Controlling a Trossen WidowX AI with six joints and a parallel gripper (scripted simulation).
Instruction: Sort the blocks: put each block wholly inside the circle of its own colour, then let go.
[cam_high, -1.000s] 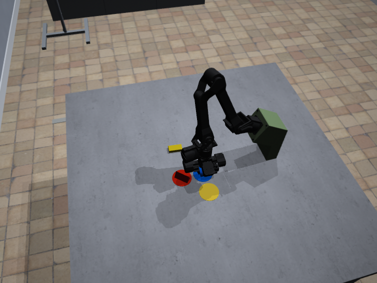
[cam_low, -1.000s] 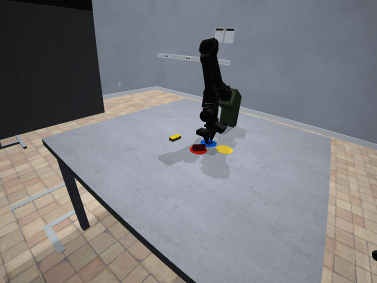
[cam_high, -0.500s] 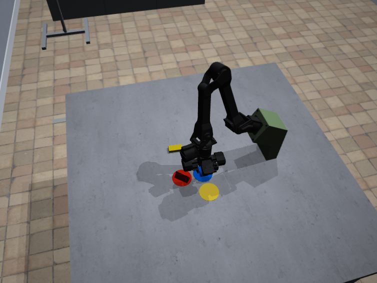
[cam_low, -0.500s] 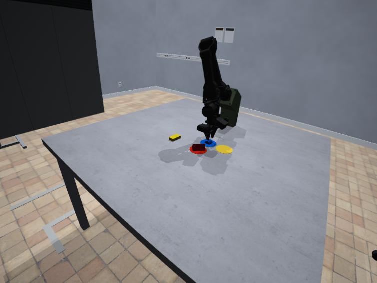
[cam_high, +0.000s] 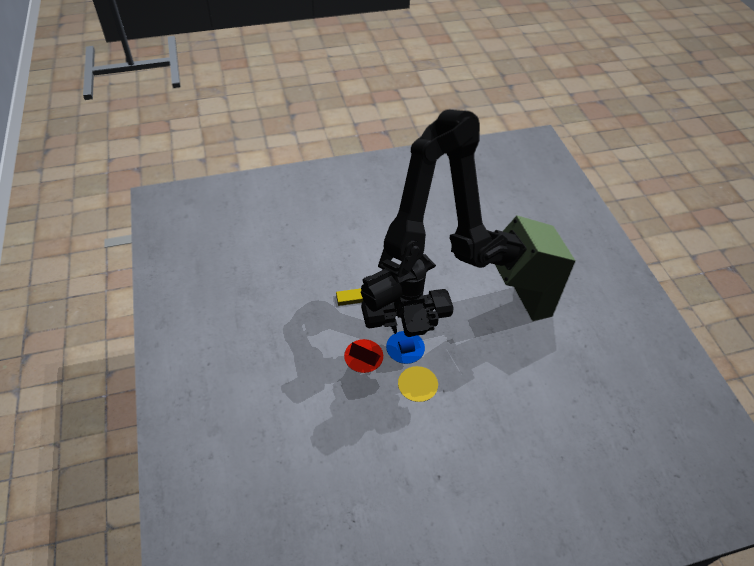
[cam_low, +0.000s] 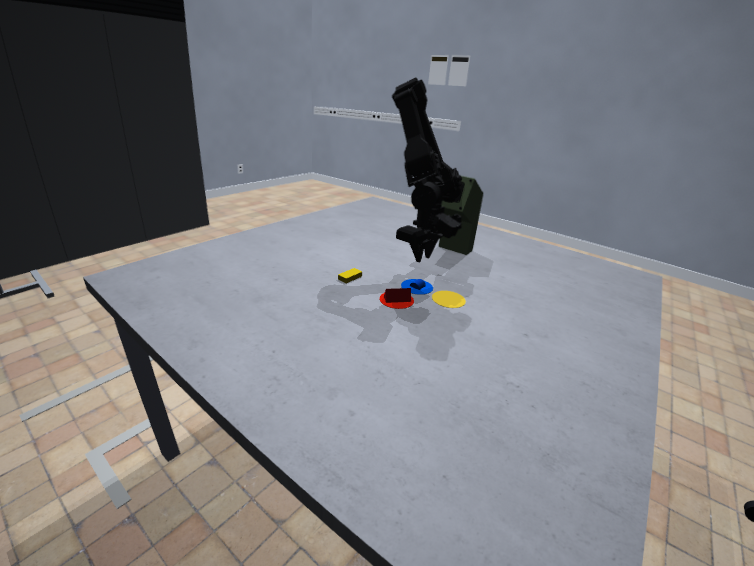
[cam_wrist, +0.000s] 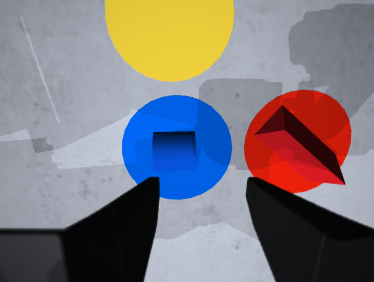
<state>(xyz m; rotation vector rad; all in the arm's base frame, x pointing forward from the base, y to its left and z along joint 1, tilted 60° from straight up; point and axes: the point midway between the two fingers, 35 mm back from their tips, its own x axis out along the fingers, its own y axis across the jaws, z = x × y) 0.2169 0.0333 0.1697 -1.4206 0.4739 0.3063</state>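
The yellow block lies 190 mm to the right of my hand, 120 mm below it and 40 mm ahead of it. Round my hand: blue block 120 mm below, 20 mm behind, 10 mm to the right; dark red block 110 mm below, 80 mm ahead, 30 mm to the right; blue circle 120 mm below, 10 mm to the right, 10 mm behind.
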